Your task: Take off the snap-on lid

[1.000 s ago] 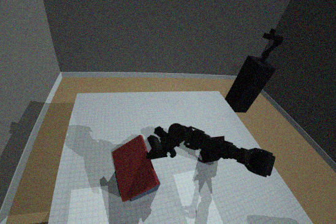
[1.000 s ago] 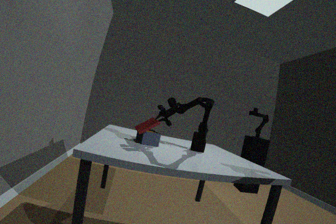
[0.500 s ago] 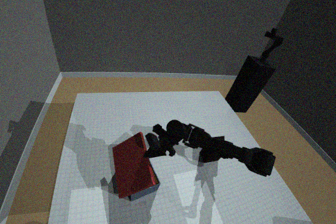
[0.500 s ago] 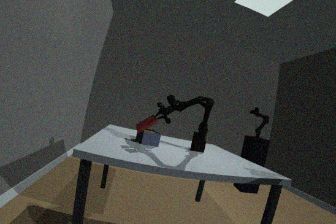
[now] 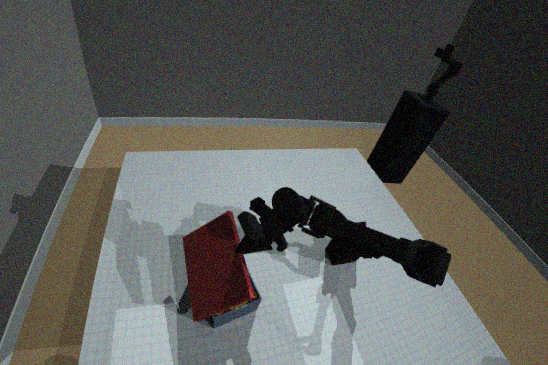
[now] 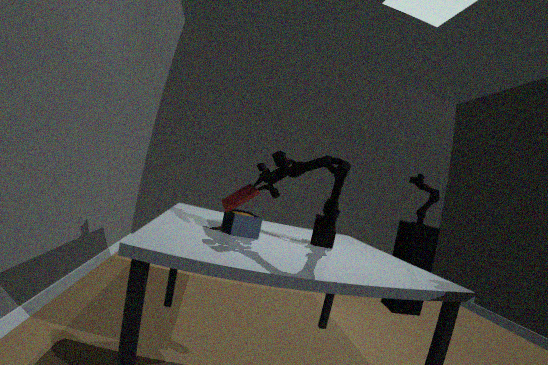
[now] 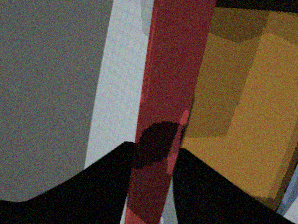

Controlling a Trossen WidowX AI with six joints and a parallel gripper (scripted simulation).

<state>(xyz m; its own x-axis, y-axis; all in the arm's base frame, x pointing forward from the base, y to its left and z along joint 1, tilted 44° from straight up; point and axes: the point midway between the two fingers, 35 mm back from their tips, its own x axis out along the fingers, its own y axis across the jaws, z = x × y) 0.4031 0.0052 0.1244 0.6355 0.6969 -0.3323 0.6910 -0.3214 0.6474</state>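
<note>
Now: gripper tip 60 mm short of the red lid, 10 mm to the right of it and 50 mm above it. The rest, counted from my gripper tip: storage box: 30 mm ahead, 10 mm to the left, 180 mm below.
</note>
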